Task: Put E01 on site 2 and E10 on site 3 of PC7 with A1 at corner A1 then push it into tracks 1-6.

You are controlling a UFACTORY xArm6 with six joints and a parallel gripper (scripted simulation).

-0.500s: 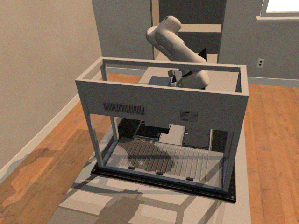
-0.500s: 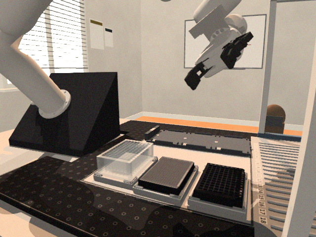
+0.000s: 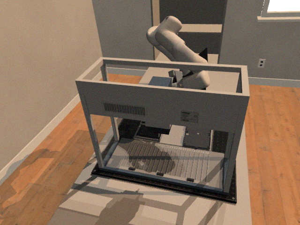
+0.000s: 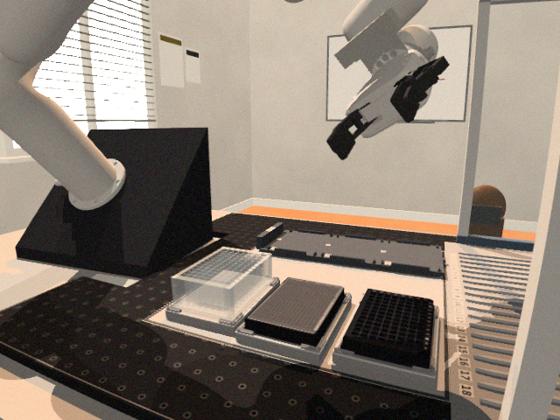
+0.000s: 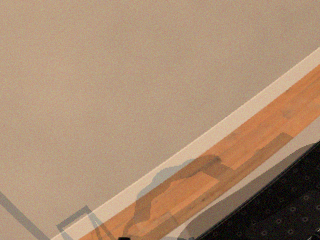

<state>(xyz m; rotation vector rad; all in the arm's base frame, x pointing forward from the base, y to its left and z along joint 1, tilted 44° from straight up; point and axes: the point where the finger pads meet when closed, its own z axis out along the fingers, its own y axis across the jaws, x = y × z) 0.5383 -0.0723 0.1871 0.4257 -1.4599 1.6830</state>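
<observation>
Now: the E10 21 cm below my hand, 7 cm behind it and 2 cm to the right of it. From my hand the other things lie so: nest S2: 23 cm below, 7 cm behind, 2 cm to the right; 96-well plate E01: 21 cm below, 4 cm to the right, 4 cm ahead; nest S3: 23 cm below, 4 cm to the right, 4 cm ahead.
</observation>
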